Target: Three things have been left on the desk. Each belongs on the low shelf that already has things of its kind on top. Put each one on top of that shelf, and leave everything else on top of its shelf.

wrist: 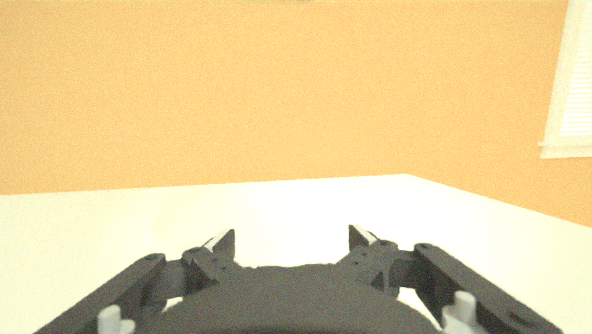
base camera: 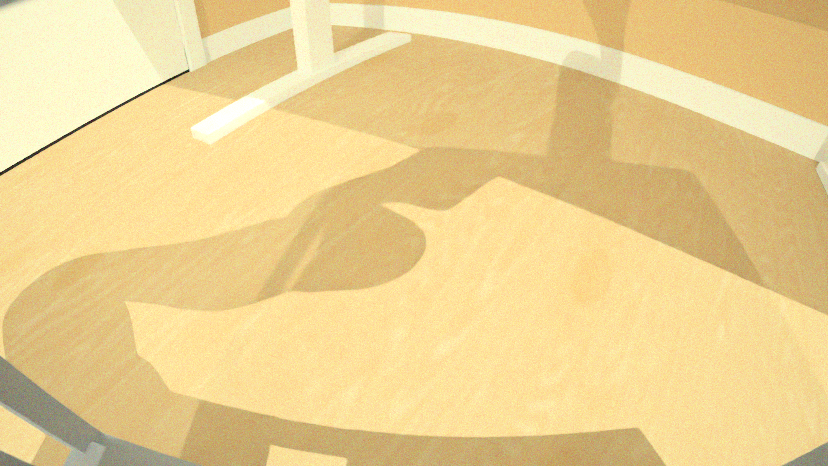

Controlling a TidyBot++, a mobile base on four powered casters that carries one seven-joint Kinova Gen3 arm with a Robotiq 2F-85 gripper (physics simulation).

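Frame: origin at the arm's base, x back, y right, z up, level; metres.
Seen in the pictures: gripper, fingertip midpoint: (wrist: 292,239).
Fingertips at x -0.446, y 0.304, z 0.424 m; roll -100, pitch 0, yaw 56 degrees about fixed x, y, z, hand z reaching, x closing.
A point is followed by its place in that frame.
My gripper (wrist: 292,239) @[x -0.446, y 0.305, z 0.424 m] is open, with nothing between its fingers, in the wrist view. A broad white surface, which looks like the desk top (wrist: 90,235) @[x -0.842, y 0.111, z 0.323 m], stretches below and beyond the fingers. A white leg on a long foot (base camera: 231,118), which looks like the desk's, stands on the floor at the upper left of the base view. The three things left on the desk and the low shelves do not show in either view.
An orange wall (wrist: 280,95) @[x -1.023, y 0.652, z 0.651 m] rises beyond the white surface, with a window (wrist: 577,95) @[x -0.356, y 1.791, z 0.636 m] at the right. In the base view, a white door (base camera: 75,63) @[x -0.947, y -1.011, z -0.214 m] is at the left, a white baseboard (base camera: 492,43) @[x -1.314, y 0.125, z -0.384 m] runs along the wall, and shadows cross the wooden floor (base camera: 521,324) @[x -0.369, y 0.089, z -0.397 m].
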